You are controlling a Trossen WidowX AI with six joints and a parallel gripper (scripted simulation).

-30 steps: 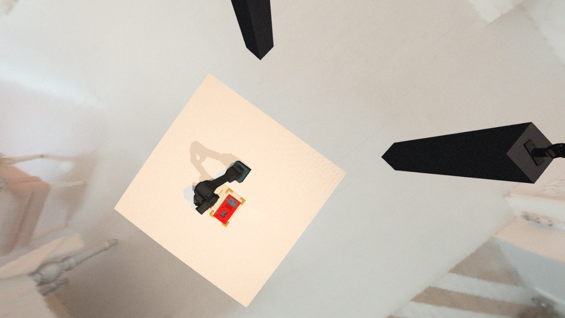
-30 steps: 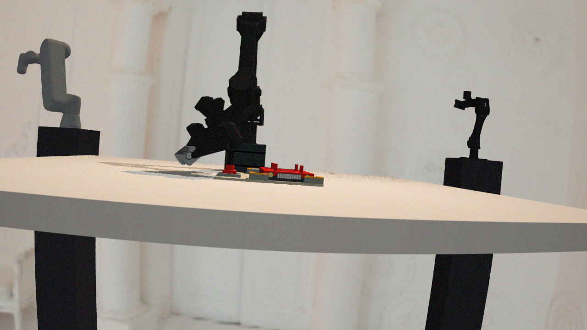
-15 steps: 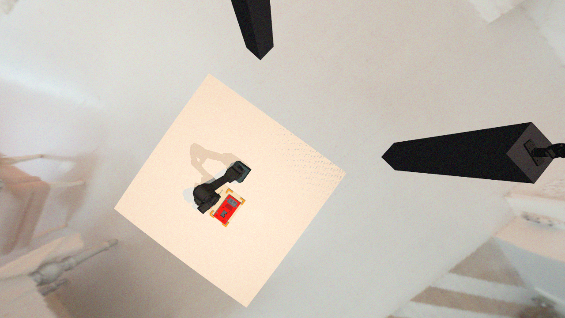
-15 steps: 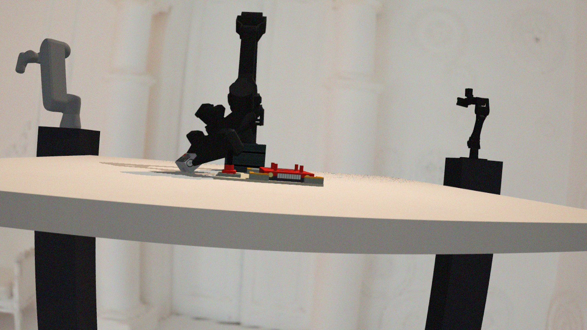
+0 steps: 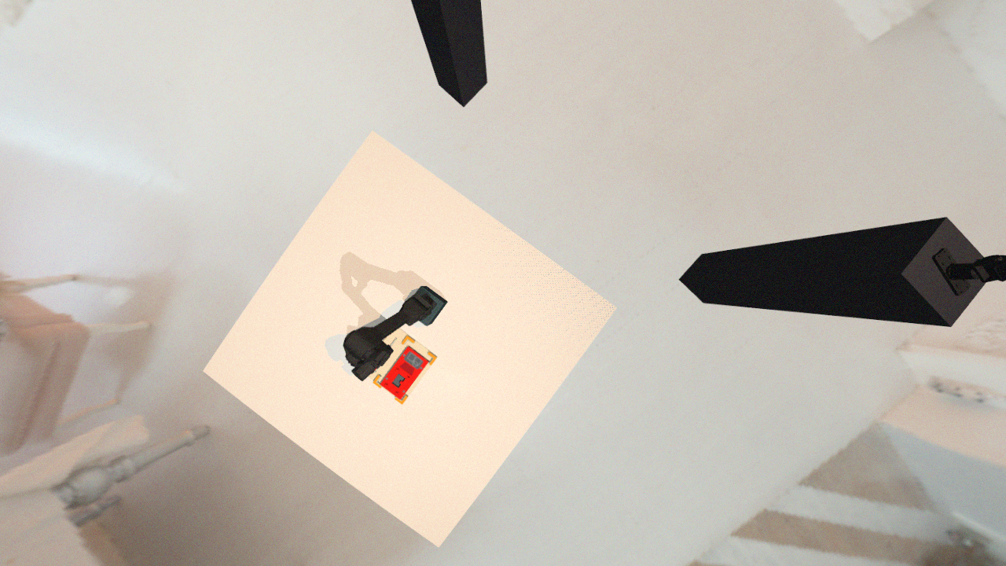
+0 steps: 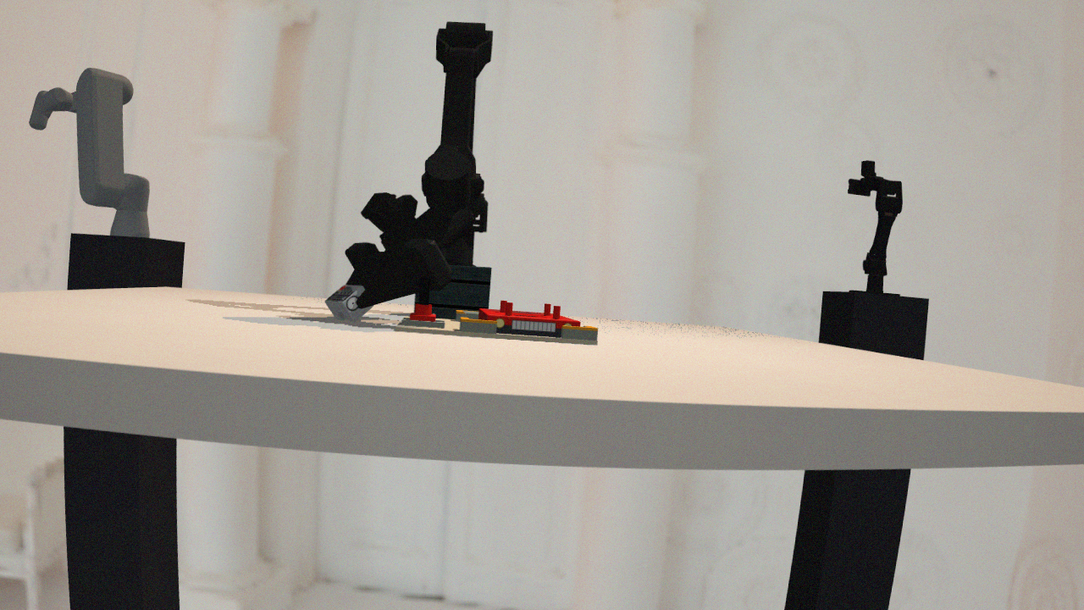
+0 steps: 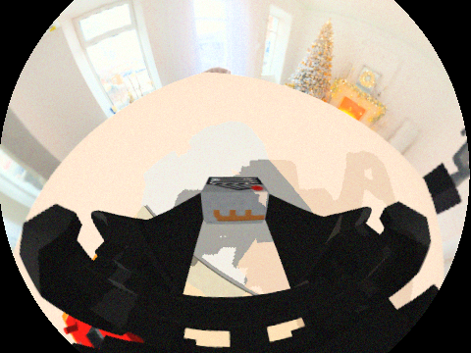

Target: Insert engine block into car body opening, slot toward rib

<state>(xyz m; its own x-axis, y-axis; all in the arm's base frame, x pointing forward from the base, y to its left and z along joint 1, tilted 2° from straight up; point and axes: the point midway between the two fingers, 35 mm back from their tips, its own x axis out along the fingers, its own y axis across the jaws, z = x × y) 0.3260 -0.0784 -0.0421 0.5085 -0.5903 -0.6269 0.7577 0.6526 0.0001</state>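
The engine block lies right at my gripper tip.
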